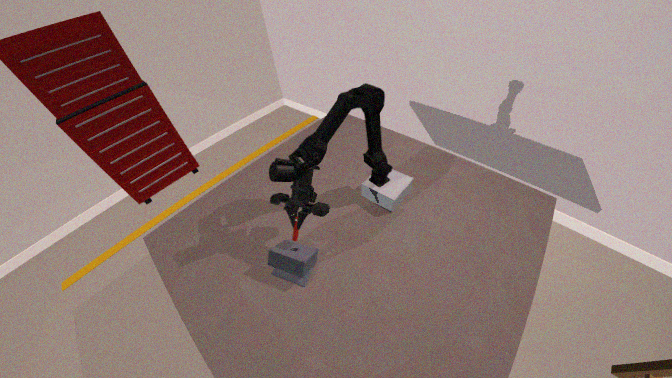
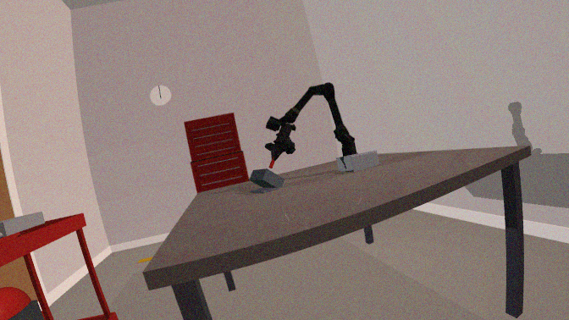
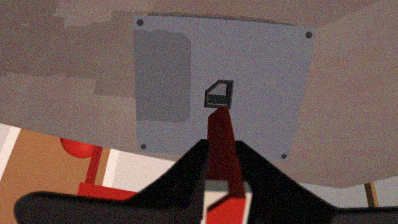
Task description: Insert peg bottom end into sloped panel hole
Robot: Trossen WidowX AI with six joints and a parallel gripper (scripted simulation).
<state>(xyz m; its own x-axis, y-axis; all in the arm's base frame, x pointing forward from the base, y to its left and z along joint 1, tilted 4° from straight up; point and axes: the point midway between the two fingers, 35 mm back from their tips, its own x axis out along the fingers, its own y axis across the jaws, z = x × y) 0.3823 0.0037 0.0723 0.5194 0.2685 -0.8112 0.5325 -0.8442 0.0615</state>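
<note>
My gripper tip is now 5 cm short of the grey sloped panel, 3 cm to the right of it and 8 cm above it. The rest, counted from my gripper tip: red peg 1 cm behind, 1 cm above.
</note>
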